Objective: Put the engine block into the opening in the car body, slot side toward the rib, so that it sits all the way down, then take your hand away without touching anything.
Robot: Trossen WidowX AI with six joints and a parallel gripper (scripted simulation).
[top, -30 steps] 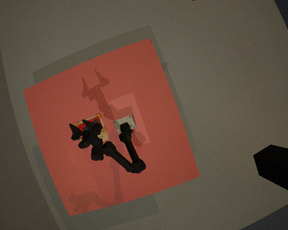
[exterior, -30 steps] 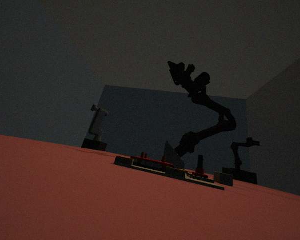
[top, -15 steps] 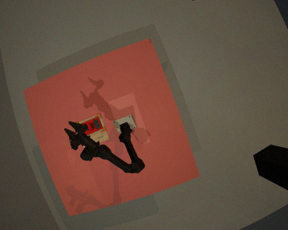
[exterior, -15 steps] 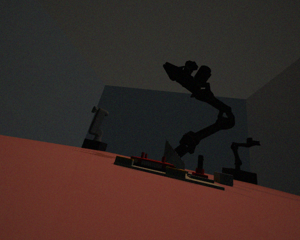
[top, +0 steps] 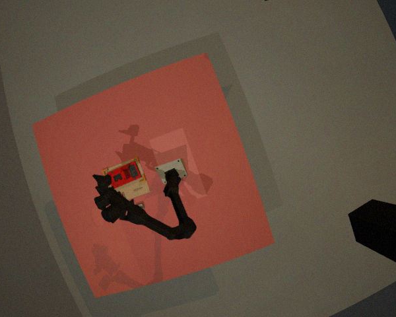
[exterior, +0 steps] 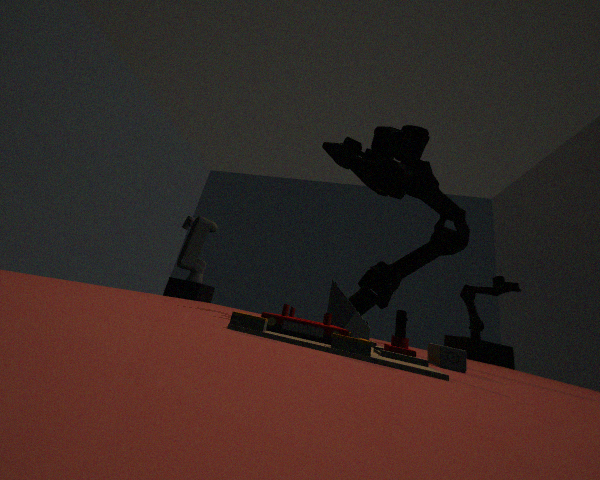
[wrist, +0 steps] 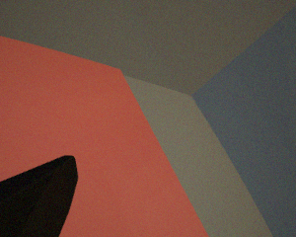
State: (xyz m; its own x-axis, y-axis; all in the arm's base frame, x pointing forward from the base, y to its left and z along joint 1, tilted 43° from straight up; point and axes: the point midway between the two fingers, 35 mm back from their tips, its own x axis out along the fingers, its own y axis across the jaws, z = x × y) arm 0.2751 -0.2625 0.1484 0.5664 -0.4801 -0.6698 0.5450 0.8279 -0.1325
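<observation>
Right now the engine block is 40 mm behind my gripper tip, 230 mm to the left of it and 320 mm below it.
</observation>
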